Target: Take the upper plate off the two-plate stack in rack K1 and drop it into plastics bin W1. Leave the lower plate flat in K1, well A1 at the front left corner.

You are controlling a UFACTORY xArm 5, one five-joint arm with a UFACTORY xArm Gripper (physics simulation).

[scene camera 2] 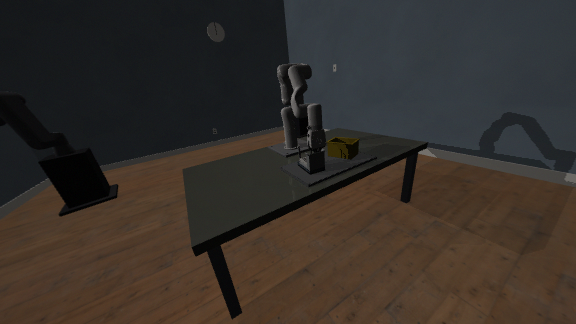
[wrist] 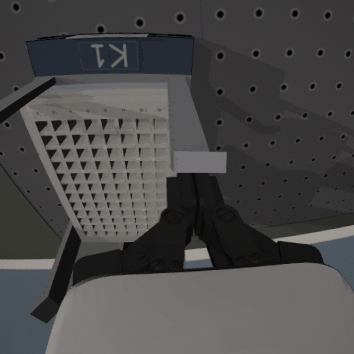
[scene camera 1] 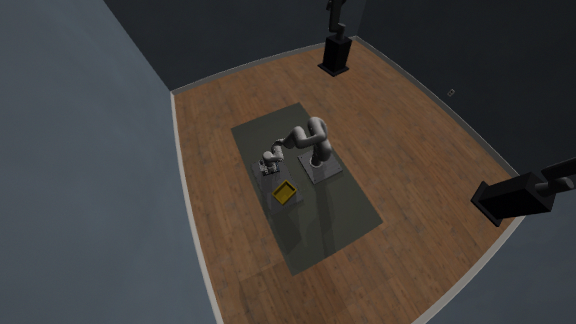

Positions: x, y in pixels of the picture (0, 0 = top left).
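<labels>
White gridded plate (wrist: 106, 152) at 0.12 m from the lens.
</labels>
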